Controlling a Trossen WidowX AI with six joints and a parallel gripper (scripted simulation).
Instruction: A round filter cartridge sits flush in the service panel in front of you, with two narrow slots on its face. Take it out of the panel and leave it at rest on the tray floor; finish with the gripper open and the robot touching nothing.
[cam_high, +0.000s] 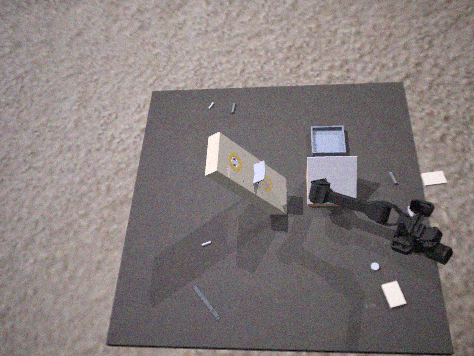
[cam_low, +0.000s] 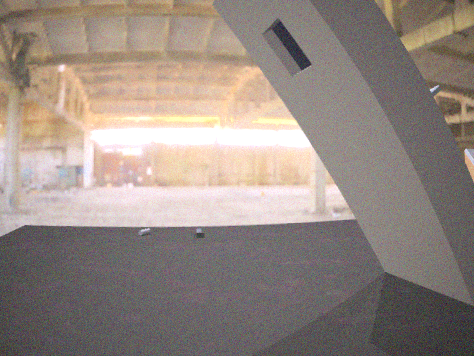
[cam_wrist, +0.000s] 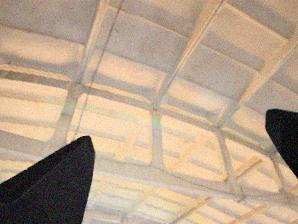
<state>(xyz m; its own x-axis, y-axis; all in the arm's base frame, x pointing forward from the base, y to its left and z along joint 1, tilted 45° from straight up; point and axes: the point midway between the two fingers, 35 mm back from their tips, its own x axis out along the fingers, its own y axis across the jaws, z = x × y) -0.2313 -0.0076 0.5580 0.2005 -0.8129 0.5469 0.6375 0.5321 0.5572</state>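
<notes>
Right now the round filter cartridge is 52 cm ahead of my gripper tip, 42 cm to the right of it and 27 cm below it. Also, from my gripper tip: glass-walled tray: 8 cm ahead, 65 cm to the right, 53 cm below.
</notes>
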